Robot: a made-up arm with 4 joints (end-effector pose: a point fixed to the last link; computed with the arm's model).
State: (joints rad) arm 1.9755 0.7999 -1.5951 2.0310
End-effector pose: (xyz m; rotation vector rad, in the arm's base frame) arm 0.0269 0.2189 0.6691 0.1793 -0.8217 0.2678
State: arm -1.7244 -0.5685 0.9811 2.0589
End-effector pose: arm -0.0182 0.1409 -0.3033 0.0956 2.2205 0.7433
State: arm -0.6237 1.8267 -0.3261 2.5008
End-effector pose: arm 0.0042 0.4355 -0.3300 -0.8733 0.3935 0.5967
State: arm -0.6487 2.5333 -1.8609 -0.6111
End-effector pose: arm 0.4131 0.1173 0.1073 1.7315 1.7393 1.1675
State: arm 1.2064 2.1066 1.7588 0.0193
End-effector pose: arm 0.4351 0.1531 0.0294 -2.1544 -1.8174 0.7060
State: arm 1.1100 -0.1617 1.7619 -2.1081
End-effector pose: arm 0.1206 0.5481 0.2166 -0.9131 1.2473 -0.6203
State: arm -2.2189 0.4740 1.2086 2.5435
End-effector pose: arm 0.0438 -0.0641 -0.1819 -0.2766 1.4490 0.6325
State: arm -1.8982 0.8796 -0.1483 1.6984
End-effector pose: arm -0.0424 -0.2907 -0.5692 -1.9197 0.7597 0.6063
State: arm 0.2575 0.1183 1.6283 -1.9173
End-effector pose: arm 0.1601 0.4948 -0.2545 -1.2929 1.3059 -1.3002
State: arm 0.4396 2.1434 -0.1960 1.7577
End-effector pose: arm 0.3287 0.5521 0.2616 0.2508 0.1554 -0.3597
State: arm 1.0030 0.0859 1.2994 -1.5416
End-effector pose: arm 0.2852 0.6492 0.2847 -0.2026 1.5180 -0.6537
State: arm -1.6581 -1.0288 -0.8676 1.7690
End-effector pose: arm -0.2007 -0.3222 -0.0945 0.6790 -1.2334 -2.7922
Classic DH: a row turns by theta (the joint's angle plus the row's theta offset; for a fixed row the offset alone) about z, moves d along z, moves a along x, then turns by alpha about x. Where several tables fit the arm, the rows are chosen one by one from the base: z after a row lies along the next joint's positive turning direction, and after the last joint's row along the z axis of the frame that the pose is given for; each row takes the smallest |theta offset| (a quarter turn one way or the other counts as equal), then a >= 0, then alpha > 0; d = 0 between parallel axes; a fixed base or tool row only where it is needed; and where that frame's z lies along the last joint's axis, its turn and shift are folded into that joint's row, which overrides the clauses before.
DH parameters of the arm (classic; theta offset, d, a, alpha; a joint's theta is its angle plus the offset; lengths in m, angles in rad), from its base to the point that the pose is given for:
base (fixed): 1.5708 0.09 0 1.5708
joint 1: 0 0.045 0.374 1.5708
joint 2: 1.5708 0.114 0.03 1.5708
joint 3: 0 0.173 0.015 1.5708
joint 4: 1.5031 0 0.3548 0
tool (fixed): -1.5031 0.102 0 0

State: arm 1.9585 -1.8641 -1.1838 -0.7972
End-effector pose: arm -0.3534 -0.2874 0.2953 -2.7244 1.2910 -0.3809
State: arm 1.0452 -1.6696 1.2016 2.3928
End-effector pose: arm 0.1110 0.0800 0.5268 0.0242 -0.2241 -2.2692
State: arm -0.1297 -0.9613 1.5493 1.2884
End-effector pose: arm -0.1250 0.6666 0.2112 0.2468 1.9247 1.5775
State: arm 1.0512 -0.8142 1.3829 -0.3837
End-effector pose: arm -0.2018 0.6391 0.6802 0.1413 0.7910 0.8622
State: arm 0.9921 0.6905 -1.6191 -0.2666
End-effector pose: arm 0.3084 0.4357 0.7795 0.3635 -1.0876 -1.4222
